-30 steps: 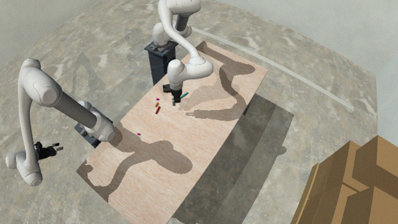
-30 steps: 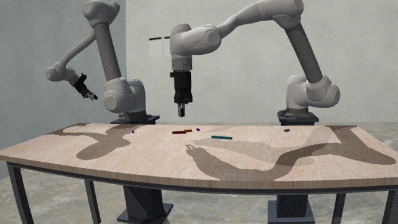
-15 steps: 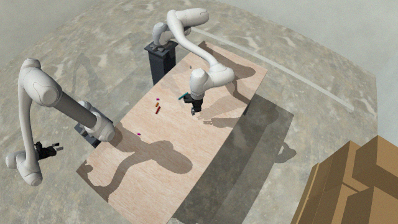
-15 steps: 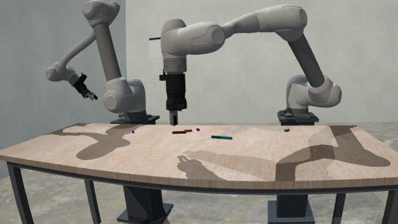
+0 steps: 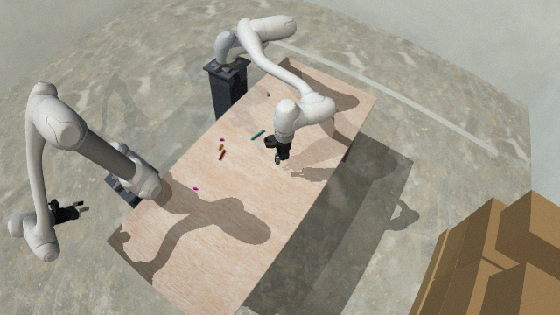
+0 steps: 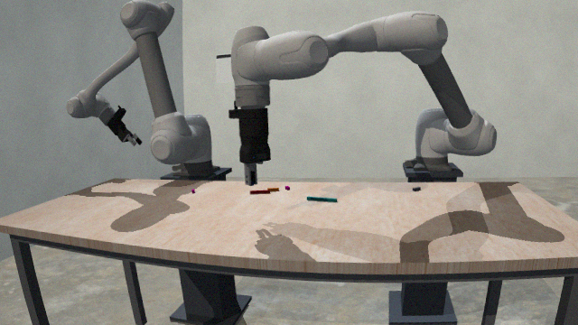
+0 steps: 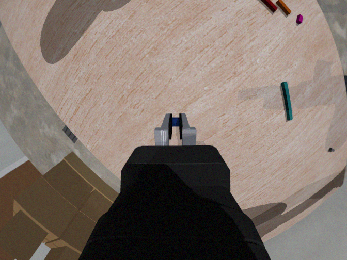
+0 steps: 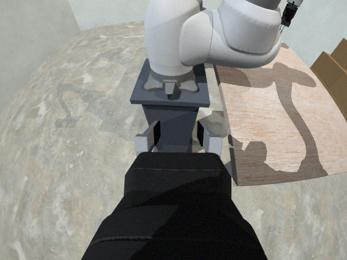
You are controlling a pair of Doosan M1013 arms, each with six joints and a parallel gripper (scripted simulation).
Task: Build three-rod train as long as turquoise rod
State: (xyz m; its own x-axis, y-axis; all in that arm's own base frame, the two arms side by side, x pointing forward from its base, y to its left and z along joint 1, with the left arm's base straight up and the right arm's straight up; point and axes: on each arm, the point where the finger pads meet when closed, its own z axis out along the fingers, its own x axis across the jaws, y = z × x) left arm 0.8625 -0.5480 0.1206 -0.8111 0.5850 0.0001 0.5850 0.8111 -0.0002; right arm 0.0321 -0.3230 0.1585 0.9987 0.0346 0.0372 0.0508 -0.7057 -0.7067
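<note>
The orange rod is 36 cm behind my left hand, 1 cm to the left of it and 12 cm below it. The rest, counted from my left hand: turquoise rod: 21 cm behind, 18 cm to the left, 12 cm below; red rod: 32 cm behind, 3 cm to the right, 12 cm below; blue rod: 2 cm below.
</note>
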